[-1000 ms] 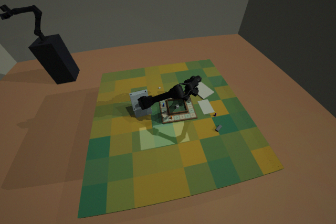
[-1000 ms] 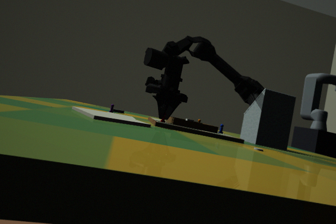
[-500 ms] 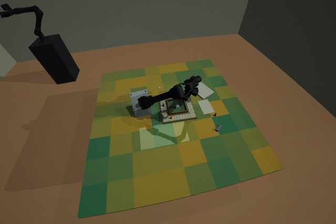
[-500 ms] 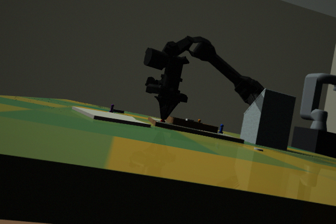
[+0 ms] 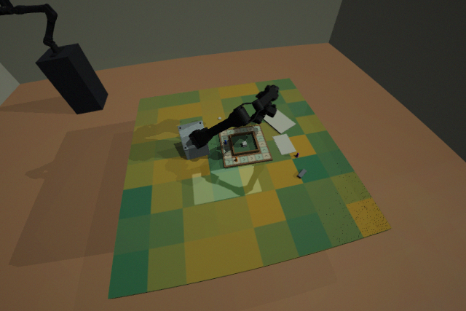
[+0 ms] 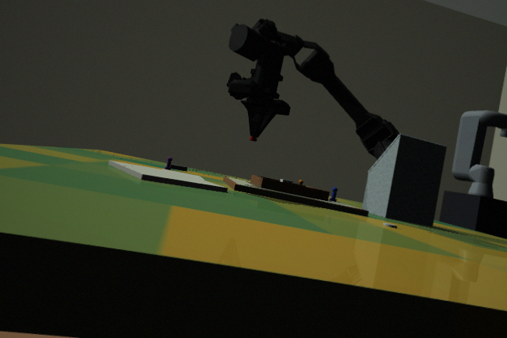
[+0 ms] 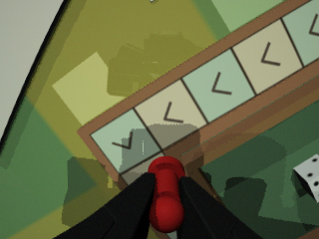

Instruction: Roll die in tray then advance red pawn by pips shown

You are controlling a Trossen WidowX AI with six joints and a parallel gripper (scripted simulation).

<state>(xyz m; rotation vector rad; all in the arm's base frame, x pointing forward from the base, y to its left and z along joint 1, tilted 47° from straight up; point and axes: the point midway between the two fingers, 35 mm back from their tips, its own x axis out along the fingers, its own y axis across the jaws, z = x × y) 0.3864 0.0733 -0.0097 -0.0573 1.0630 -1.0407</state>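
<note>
The blue pawn is 23 cm behind my gripper tip, 9 cm below it and 3 cm to the right of it. Also, from my gripper tip: orange pawn (19 cm behind, 17 cm to the right, 9 cm below); red pawn (1 cm above); white die (12 cm behind, 9 cm below, 8 cm to the right).
</note>
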